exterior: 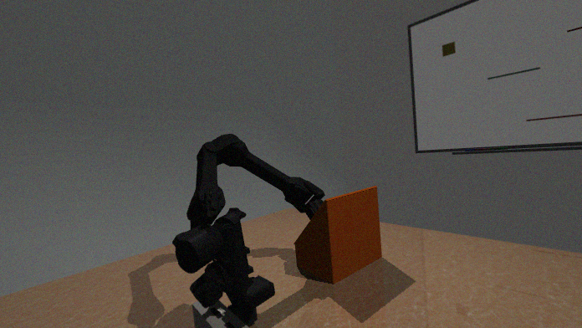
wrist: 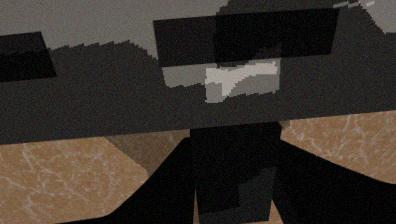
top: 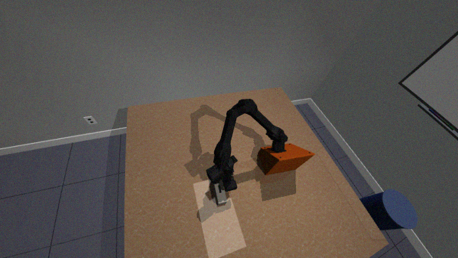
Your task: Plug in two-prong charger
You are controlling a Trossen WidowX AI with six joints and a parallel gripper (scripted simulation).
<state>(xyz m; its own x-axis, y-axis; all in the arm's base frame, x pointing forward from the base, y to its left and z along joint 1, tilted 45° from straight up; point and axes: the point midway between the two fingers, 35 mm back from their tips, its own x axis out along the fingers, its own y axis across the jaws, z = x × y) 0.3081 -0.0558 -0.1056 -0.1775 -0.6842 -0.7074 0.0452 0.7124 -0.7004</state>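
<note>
Right now the black two-prong charger is 20 mm ahead of my gripper tip and 10 mm above it.
</note>
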